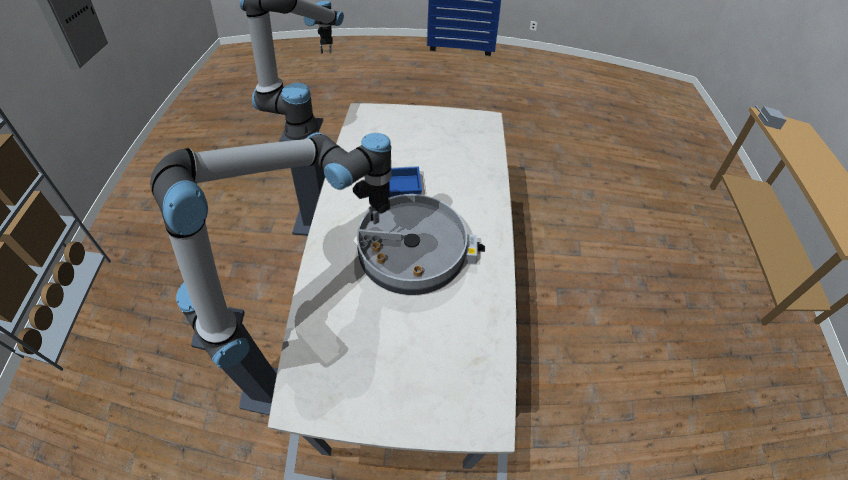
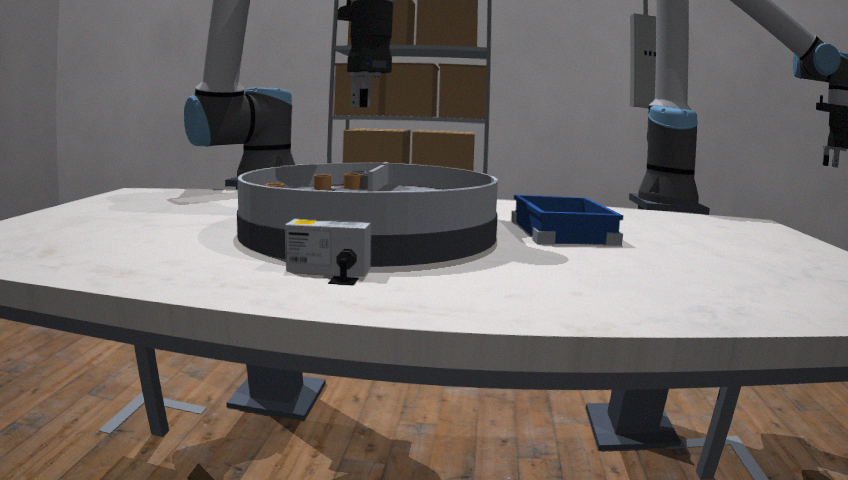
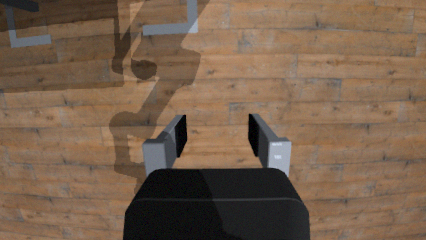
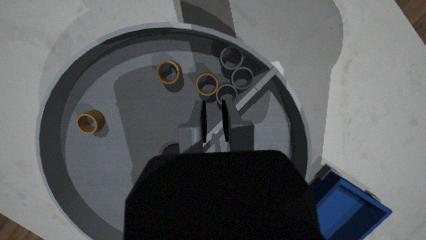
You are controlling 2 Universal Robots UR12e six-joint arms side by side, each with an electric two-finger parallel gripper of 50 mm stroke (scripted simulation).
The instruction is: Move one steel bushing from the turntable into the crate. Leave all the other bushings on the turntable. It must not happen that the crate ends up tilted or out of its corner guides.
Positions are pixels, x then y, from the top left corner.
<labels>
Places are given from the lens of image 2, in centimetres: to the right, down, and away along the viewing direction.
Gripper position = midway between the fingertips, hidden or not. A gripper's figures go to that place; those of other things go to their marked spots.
my right gripper (image 2: 360, 107): -12, -24, 102
blue crate (image 2: 590, 226): 27, -2, 89
</labels>
